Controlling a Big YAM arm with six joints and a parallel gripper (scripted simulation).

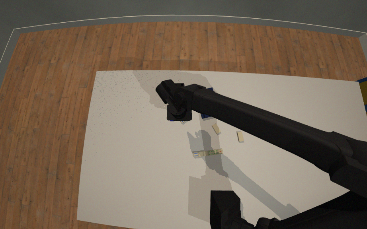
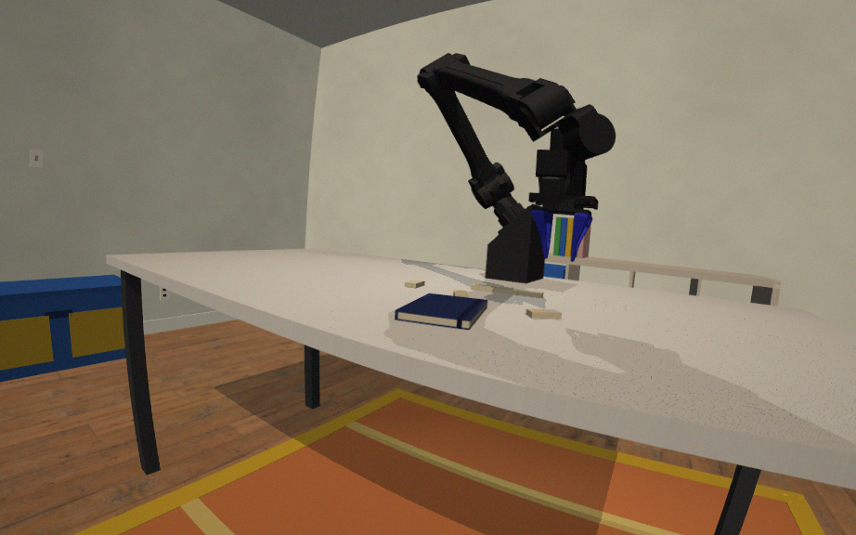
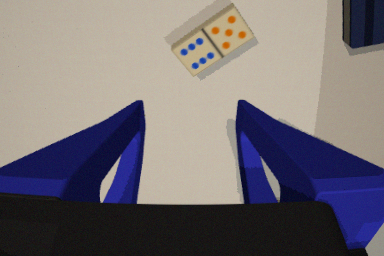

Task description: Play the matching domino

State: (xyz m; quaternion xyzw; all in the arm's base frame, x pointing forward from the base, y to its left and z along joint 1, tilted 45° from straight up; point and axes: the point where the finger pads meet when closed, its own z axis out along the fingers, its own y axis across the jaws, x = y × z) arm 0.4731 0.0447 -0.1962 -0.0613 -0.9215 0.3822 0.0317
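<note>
Now: hand 10 cm above the domino and 2 cm to the left of it. From my hand the other things lie so: dark blue book 16 cm to the right, 10 cm below, 8 cm ahead.
</note>
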